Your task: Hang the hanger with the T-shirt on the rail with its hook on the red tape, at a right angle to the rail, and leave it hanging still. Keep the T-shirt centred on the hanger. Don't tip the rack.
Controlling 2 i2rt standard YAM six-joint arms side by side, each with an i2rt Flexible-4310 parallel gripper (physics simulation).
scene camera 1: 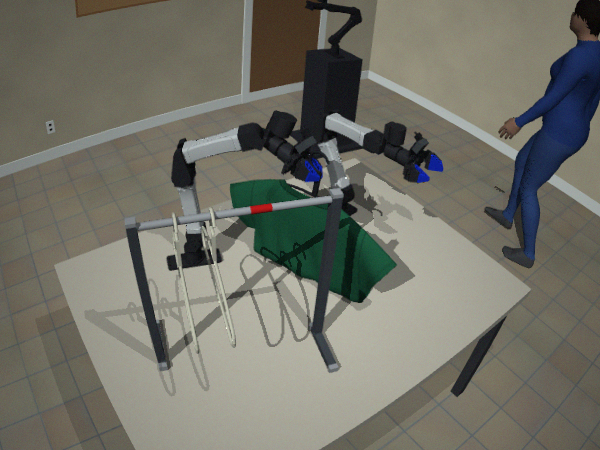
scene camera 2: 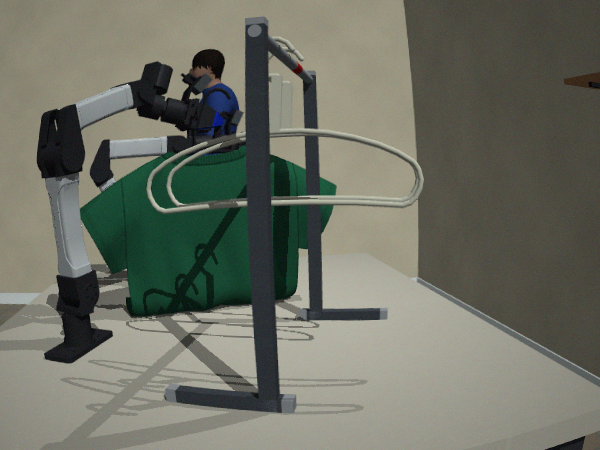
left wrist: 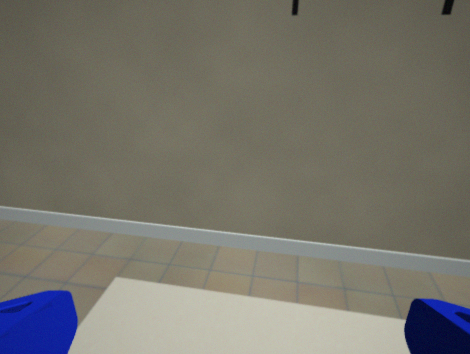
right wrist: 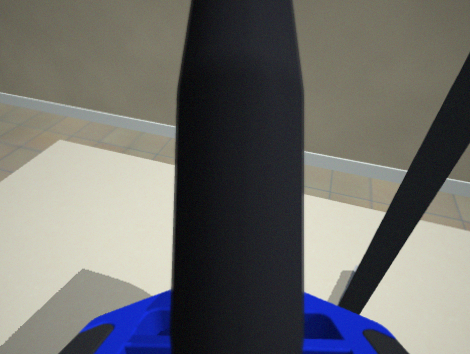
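The green T-shirt point(scene camera 1: 300, 235) point(scene camera 2: 200, 200) hangs spread on a black hanger point(scene camera 1: 316, 188) point(right wrist: 237, 175) on the arms' side of the rack, low over the table. My right gripper point(scene camera 1: 313, 172) point(scene camera 2: 218, 122) point(right wrist: 237, 290) is shut on the hanger's upper part. The hook is hard to make out in the scene views. The red tape point(scene camera 1: 261, 208) point(scene camera 2: 299, 68) is on the rail point(scene camera 1: 295, 204) point(scene camera 2: 280, 51), with the hanger apart from it. My left gripper point(scene camera 1: 425, 172) point(left wrist: 239, 309) is open and empty, in the air beyond the shirt.
The rack point(scene camera 1: 327, 260) point(scene camera 2: 260, 250) stands upright on the table point(scene camera 1: 425, 300) point(scene camera 2: 450, 360). Two cream hangers, one point(scene camera 1: 187, 295) nearer the rack's end and another point(scene camera 1: 220, 285) beside it, hang on the rail. A person point(scene camera 1: 565, 100) point(scene camera 2: 220, 105) stands beyond the table.
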